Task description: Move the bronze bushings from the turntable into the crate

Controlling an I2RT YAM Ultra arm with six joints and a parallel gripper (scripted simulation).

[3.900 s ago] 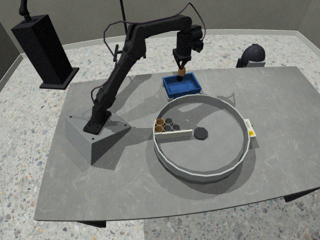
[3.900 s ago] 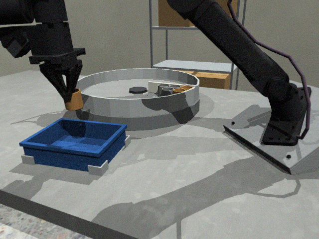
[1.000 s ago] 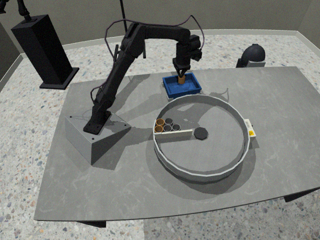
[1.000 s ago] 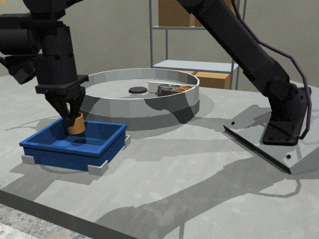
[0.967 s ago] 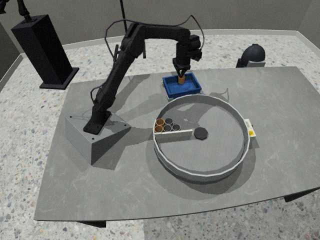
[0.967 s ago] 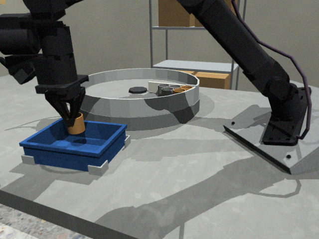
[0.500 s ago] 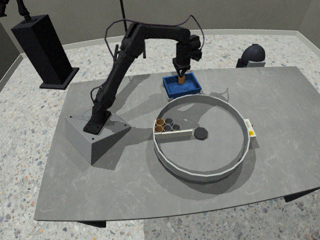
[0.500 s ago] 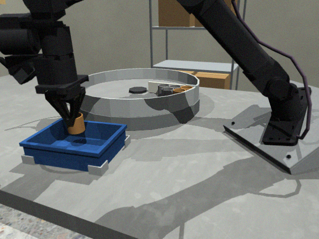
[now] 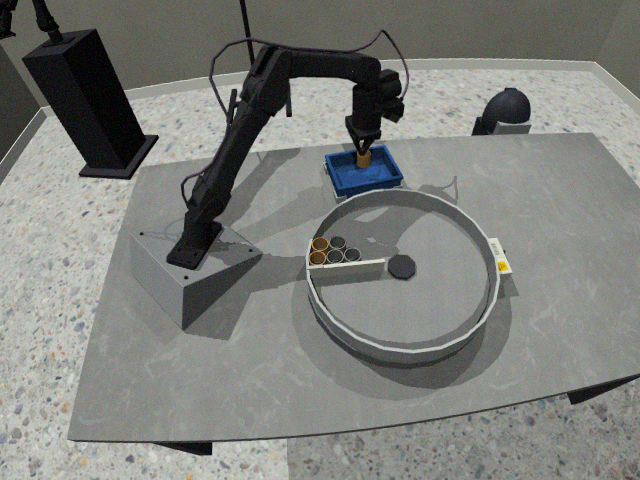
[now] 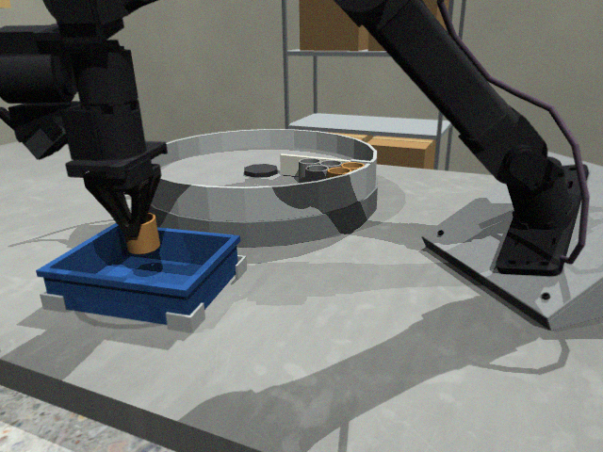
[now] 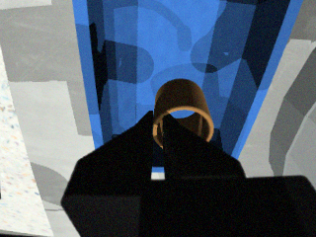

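Now: hand 6 cm above the blue crate, 2 cm to the left of it and 1 cm short of it. From my hand the other things lie so: turntable (35 cm to the right, 12 cm ahead, 4 cm below).
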